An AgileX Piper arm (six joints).
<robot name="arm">
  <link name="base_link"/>
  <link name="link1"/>
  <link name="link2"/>
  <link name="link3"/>
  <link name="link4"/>
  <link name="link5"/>
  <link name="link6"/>
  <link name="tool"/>
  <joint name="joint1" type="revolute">
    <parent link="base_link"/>
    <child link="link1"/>
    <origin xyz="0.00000 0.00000 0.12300" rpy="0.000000 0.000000 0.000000"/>
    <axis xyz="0 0 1"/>
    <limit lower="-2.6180" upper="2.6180"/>
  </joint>
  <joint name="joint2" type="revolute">
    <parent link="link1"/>
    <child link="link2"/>
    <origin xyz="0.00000 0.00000 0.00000" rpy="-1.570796 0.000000 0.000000"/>
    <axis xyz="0 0 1"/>
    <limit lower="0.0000" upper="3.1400"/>
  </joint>
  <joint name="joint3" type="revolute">
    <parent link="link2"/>
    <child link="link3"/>
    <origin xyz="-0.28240 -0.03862 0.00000" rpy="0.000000 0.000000 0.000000"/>
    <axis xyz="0 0 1"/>
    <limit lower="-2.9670" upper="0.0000"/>
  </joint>
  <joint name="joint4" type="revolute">
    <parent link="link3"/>
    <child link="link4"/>
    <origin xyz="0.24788 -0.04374 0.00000" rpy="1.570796 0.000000 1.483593"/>
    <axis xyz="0 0 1"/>
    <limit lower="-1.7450" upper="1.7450"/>
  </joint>
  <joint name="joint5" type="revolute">
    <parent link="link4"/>
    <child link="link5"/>
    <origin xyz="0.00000 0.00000 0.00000" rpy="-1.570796 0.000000 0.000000"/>
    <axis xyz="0 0 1"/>
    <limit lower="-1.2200" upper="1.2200"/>
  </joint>
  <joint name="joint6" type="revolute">
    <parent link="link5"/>
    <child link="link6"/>
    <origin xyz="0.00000 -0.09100 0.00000" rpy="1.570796 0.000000 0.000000"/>
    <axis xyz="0 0 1"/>
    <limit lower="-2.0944" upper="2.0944"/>
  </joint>
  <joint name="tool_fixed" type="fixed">
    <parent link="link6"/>
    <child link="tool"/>
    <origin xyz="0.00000 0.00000 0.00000" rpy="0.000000 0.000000 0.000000"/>
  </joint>
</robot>
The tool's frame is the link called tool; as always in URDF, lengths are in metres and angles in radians.
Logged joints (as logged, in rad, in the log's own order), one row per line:
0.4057 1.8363 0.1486 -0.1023 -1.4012 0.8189
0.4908 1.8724 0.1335 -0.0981 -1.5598 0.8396
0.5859 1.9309 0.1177 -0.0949 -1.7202 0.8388
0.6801 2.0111 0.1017 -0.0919 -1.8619 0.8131
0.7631 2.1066 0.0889 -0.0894 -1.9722 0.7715
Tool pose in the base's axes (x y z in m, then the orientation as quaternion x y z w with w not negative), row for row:
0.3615 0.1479 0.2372 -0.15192 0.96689 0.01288 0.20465
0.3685 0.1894 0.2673 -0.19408 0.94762 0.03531 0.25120
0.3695 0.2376 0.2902 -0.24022 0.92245 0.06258 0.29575
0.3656 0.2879 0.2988 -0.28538 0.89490 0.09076 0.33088
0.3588 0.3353 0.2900 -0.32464 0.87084 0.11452 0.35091
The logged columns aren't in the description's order. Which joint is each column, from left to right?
Columns, left to right: joint1, joint2, joint6, joint4, joint3, joint5.
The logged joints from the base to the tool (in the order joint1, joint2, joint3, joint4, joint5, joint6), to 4 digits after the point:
0.4057 1.8363 -1.4012 -0.1023 0.8189 0.1486
0.4908 1.8724 -1.5598 -0.0981 0.8396 0.1335
0.5859 1.9309 -1.7202 -0.0949 0.8388 0.1177
0.6801 2.0111 -1.8619 -0.0919 0.8131 0.1017
0.7631 2.1066 -1.9722 -0.0894 0.7715 0.0889

